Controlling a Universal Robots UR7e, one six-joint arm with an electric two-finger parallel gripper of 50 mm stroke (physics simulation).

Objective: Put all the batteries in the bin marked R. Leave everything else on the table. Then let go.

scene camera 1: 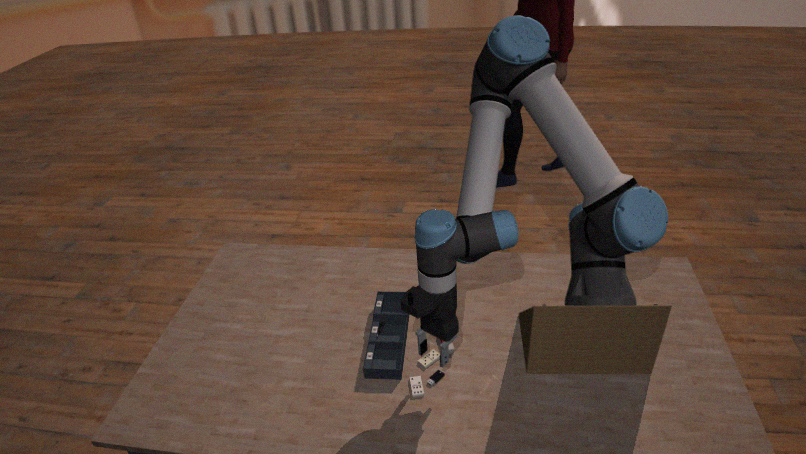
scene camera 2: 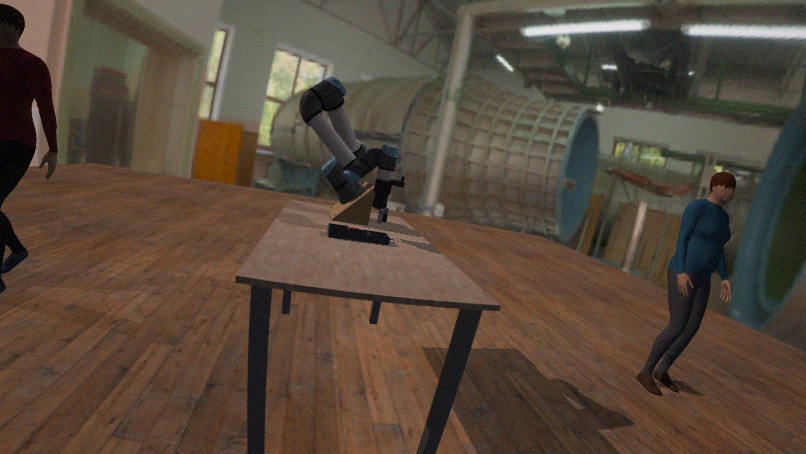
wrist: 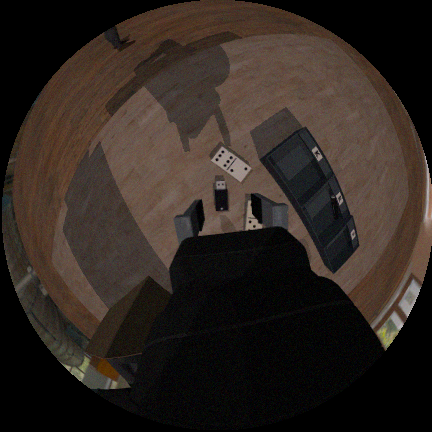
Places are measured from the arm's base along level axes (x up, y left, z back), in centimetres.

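Where they show: gripper, fingertip midpoint: [scene camera 1: 433, 358] [scene camera 2: 381, 222] [wrist: 227, 206]; arm's base, origin of the base link: [scene camera 1: 600, 308] [scene camera 2: 352, 195] [wrist: 129, 350].
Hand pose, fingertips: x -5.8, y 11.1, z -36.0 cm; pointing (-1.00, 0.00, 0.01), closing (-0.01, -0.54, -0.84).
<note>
Each offset is from my fingertips to the centre of the thing.
A dark three-compartment bin tray {dx -4.2, dy -11.2, dz -11.8 cm} [scene camera 1: 382, 373] [scene camera 2: 358, 234] [wrist: 298, 213] stands on the table. A dark cylindrical battery {dx -4.9, dy -12.8, dz -14.5 cm} [scene camera 1: 381, 326] [wrist: 334, 206] lies in its middle compartment, the one marked R. My gripper [scene camera 1: 433, 350] [scene camera 2: 383, 216] [wrist: 227, 206] is open and empty, pointing down to the side of the tray, above the loose things. No battery shows on the table; the gripper body hides the area beneath and behind it. One domino {dx -5.8, dy -5.0, dz -1.5 cm} [scene camera 1: 429, 359] [wrist: 252, 222] lies near the fingers, partly hidden in the wrist view. A black USB stick {dx -5.8, dy +0.6, dz +0.2 cm} [scene camera 1: 435, 377] [wrist: 221, 199] lies close by.
A second domino {dx -5.8, dy +3.1, dz -3.6 cm} [scene camera 1: 416, 386] [wrist: 231, 163] lies beyond the USB stick. A white block {dx -5.5, dy -10.4, dz +2.0 cm} [scene camera 1: 451, 347] shows partly behind a finger. A large brown angled panel [scene camera 1: 592, 340] [scene camera 2: 358, 209] [wrist: 131, 320] stands near the arm's base. Two people stand away from the table.
</note>
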